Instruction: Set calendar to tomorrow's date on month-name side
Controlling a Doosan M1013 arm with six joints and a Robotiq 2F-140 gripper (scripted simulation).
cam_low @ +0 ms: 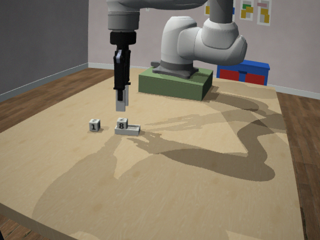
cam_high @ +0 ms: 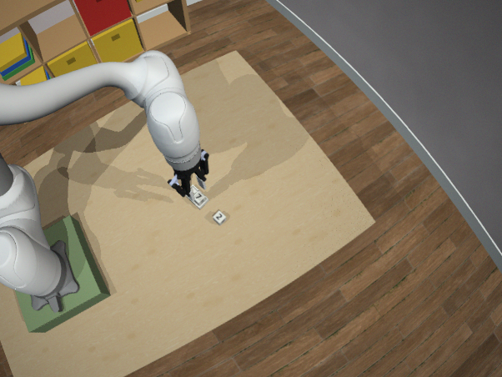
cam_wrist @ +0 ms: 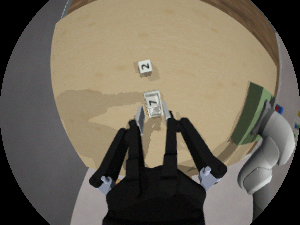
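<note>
The grey tray is 10 cm below my hand, 2 cm to the left of it and 1 cm behind it.
</note>
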